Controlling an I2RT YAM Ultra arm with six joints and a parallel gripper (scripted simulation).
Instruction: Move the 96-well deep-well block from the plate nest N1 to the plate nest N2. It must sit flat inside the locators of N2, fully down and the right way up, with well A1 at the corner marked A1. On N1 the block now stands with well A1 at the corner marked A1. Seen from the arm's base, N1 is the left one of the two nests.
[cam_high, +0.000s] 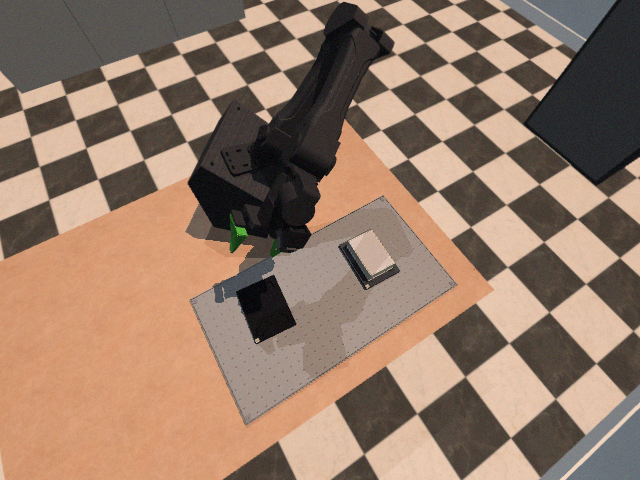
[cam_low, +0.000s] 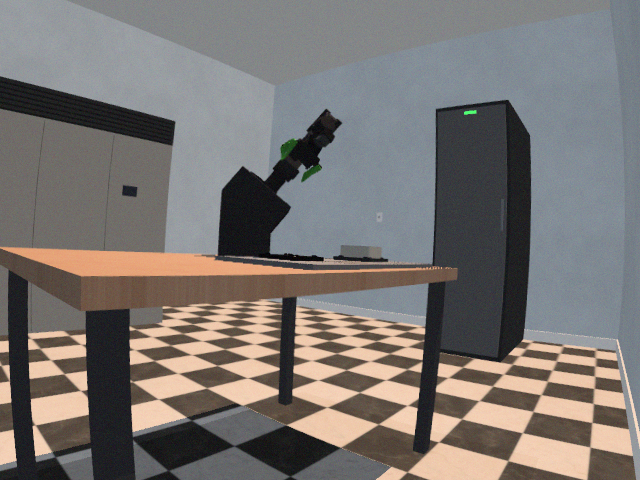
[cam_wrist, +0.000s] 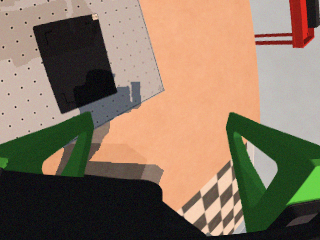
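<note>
Now: hand 50 mm short of the deep-well block, 310 mm to the right of it and 250 mm above it. Round my hand: plate nest N1 (50 mm ahead, 310 mm to the left, 280 mm below); plate nest N2 (40 mm ahead, 30 mm to the right, 280 mm below).
</note>
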